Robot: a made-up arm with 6 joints. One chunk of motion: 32 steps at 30 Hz.
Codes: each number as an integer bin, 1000 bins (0 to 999) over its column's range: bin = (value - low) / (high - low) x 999, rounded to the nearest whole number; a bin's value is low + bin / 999 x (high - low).
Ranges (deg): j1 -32..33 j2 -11..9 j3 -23..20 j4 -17..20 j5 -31..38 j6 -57..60
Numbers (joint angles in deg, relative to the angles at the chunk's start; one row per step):
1: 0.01 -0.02 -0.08 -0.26 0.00 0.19
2: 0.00 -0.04 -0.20 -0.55 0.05 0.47
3: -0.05 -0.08 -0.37 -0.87 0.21 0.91
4: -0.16 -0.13 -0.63 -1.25 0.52 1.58
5: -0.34 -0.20 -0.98 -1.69 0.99 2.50
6: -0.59 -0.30 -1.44 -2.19 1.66 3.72
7: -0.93 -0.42 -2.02 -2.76 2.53 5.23
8: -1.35 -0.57 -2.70 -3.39 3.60 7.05
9: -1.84 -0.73 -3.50 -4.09 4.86 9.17
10: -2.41 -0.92 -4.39 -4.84 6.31 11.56
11: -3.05 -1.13 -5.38 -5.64 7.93 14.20
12: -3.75 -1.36 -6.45 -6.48 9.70 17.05
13: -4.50 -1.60 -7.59 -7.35 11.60 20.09
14: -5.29 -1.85 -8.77 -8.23 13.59 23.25
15: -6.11 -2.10 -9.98 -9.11 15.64 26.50
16: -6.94 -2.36 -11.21 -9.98 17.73 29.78
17: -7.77 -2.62 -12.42 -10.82 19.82 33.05
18: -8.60 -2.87 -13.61 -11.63 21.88 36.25
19: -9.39 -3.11 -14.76 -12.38 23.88 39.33
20: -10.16 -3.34 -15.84 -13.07 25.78 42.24
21: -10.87 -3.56 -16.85 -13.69 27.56 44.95
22: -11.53 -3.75 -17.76 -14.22 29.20 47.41
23: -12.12 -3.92 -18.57 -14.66 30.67 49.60
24: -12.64 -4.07 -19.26 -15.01 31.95 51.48
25: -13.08 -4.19 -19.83 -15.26 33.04 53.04
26: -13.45 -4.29 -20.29 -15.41 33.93 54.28
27: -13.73 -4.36 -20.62 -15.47 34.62 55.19
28: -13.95 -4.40 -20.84 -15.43 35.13 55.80
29: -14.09 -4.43 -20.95 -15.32 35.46 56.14
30: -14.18 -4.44 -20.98 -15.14 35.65 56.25
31: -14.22 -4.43 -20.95 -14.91 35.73 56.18
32: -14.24 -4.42 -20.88 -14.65 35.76 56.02
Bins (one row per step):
1: 492 548 532 452 449 488
2: 492 547 530 444 450 491
3: 491 545 526 436 452 494
4: 489 543 520 425 456 500
5: 487 539 512 413 463 508
6: 483 534 501 400 473 518
7: 478 528 487 384 485 531
8: 471 521 472 367 501 547
9: 464 513 453 349 519 565
10: 455 503 432 328 540 585
11: 445 493 409 307 564 608
12: 434 482 384 284 589 632
13: 423 470 358 261 617 658
14: 411 457 331 237 646 685
15: 398 445 302 213 675 713
16: 385 432 274 190 706 741
17: 372 419 246 167 736 769
18: 360 406 218 145 766 796
19: 347 394 191 125 795 823
20: 336 383 166 106 822 847
21: 325 372 143 89 848 870
22: 315 362 122 75 872 892
23: 306 354 103 63 893 910
24: 298 346 87 54 911 926
25: 291 340 74 47 927 940
26: 285 335 63 43 940 950
27: 281 332 55 41 950 958
28: 277 330 50 42 957 963
29: 275 328 48 45 962 966
30: 274 328 47 50 965 967
31: 273 328 48 56 966 966
32: 273 329 49 63 967 965

